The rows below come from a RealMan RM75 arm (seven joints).
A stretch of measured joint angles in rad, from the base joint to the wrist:
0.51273, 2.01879, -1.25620, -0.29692, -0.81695, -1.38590, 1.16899
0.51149, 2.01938, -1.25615, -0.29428, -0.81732, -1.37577, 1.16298
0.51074, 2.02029, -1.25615, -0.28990, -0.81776, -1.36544, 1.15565
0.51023, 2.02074, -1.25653, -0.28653, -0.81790, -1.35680, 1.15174
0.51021, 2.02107, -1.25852, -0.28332, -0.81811, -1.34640, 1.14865
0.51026, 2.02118, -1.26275, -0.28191, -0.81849, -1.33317, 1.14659
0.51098, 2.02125, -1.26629, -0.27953, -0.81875, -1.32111, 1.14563
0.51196, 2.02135, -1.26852, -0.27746, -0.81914, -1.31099, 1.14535
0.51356, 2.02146, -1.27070, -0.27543, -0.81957, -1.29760, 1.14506
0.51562, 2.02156, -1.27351, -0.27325, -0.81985, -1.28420, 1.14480
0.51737, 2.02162, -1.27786, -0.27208, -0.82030, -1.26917, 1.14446
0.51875, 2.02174, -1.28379, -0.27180, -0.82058, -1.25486, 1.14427
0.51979, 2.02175, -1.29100, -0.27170, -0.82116, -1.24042, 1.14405
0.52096, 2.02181, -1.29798, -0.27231, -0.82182, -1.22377, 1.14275
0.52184, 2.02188, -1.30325, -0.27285, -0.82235, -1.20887, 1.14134
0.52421, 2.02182, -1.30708, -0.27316, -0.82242, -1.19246, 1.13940
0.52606, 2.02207, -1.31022, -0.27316, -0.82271, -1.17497, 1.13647
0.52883, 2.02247, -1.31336, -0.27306, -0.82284, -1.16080, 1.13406
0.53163, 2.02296, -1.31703, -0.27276, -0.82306, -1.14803, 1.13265
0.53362, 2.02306, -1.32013, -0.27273, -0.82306, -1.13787, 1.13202
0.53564, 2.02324, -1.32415, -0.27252, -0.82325, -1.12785, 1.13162
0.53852, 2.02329, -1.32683, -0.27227, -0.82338, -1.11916, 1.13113
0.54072, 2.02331, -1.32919, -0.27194, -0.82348, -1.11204, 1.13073
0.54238, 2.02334, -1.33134, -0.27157, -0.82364, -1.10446, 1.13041
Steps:
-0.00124, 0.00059, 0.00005, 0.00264, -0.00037, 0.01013, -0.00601
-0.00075, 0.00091, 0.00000, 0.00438, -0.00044, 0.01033, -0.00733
-0.00051, 0.00045, -0.00038, 0.00337, -0.00014, 0.00864, -0.00391
-0.00002, 0.00033, -0.00199, 0.00321, -0.00021, 0.01040, -0.00309
0.00005, 0.00011, -0.00423, 0.00141, -0.00038, 0.01323, -0.00206
0.00072, 0.00007, -0.00354, 0.00238, -0.00026, 0.01206, -0.00096
0.00098, 0.00010, -0.00223, 0.00207, -0.00039, 0.01012, -0.00028
0.00160, 0.00011, -0.00218, 0.00203, -0.00043, 0.01339, -0.00029
0.00206, 0.00010, -0.00281, 0.00218, -0.00028, 0.01340, -0.00026
0.00175, 0.00006, -0.00435, 0.00117, -0.00045, 0.01503, -0.00034
0.00138, 0.00012, -0.00593, 0.00028, -0.00028, 0.01431, -0.00019
0.00104, 0.00001, -0.00721, 0.00010, -0.00058, 0.01444, -0.00022
0.00117, 0.00006, -0.00698, -0.00061, -0.00066, 0.01665, -0.00130
0.00088, 0.00007, -0.00527, -0.00054, -0.00053, 0.01490, -0.00141
0.00237, -0.00006, -0.00383, -0.00031, -0.00007, 0.01641, -0.00194
0.00185, 0.00025, -0.00314, 0.00000, -0.00029, 0.01749, -0.00293
0.00277, 0.00040, -0.00314, 0.00010, -0.00013, 0.01417, -0.00241
0.00280, 0.00049, -0.00367, 0.00030, -0.00022, 0.01277, -0.00141
0.00199, 0.00010, -0.00310, 0.00003, 0.00000, 0.01016, -0.00063
0.00202, 0.00018, -0.00402, 0.00021, -0.00019, 0.01002, -0.00040
0.00288, 0.00005, -0.00268, 0.00025, -0.00013, 0.00869, -0.00049
0.00220, 0.00002, -0.00236, 0.00033, -0.00010, 0.00712, -0.00040
0.00166, 0.00003, -0.00215, 0.00037, -0.00016, 0.00758, -0.00032

